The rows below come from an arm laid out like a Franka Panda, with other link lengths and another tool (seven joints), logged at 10 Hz.
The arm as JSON. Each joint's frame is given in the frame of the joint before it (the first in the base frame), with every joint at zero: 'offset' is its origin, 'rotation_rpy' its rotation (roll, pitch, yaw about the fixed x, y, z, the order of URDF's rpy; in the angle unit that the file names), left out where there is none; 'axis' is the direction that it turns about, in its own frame. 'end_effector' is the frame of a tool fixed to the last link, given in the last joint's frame.
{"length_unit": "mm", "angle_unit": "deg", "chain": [
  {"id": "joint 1", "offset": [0.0, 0.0, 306.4], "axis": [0.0, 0.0, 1.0]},
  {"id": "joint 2", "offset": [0.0, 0.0, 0.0], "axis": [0.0, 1.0, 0.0]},
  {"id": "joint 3", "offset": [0.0, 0.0, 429.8], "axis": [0.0, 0.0, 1.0]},
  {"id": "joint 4", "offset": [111.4, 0.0, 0.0], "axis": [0.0, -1.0, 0.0]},
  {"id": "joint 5", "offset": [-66.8, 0.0, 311.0], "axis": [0.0, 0.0, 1.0]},
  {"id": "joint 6", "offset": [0.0, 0.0, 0.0], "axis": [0.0, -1.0, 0.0]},
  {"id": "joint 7", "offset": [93.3, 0.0, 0.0], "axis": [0.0, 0.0, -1.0]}
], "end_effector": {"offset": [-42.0, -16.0, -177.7], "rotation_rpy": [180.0, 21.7, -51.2]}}
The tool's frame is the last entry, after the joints.
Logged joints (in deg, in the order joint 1, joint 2, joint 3, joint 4, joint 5, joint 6, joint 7), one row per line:
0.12 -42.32 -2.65 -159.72 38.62 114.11 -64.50
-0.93 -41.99 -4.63 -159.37 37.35 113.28 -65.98
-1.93 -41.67 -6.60 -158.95 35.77 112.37 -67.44
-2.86 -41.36 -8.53 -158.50 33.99 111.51 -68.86
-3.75 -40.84 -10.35 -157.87 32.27 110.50 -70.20
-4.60 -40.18 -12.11 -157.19 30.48 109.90 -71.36
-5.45 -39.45 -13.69 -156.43 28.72 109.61 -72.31
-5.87 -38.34 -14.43 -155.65 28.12 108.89 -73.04
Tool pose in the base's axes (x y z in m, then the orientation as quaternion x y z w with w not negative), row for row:
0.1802 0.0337 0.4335 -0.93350 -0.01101 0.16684 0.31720
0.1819 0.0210 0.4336 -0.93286 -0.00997 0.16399 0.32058
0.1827 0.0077 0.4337 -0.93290 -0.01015 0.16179 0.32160
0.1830 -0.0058 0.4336 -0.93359 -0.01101 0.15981 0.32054
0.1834 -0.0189 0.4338 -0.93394 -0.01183 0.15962 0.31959
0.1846 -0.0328 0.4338 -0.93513 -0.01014 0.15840 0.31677
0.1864 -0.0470 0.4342 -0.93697 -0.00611 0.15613 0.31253
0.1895 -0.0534 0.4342 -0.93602 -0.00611 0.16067 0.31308
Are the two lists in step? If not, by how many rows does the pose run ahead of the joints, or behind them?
They are in step.
